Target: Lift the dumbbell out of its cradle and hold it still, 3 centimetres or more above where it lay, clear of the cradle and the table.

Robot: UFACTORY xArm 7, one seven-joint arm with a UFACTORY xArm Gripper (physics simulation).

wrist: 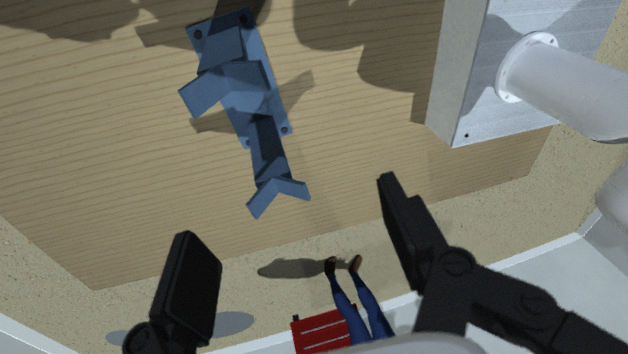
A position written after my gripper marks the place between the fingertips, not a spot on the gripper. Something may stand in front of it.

In view: my gripper (pixel 290 223) and a blue cradle (pixel 233 69).
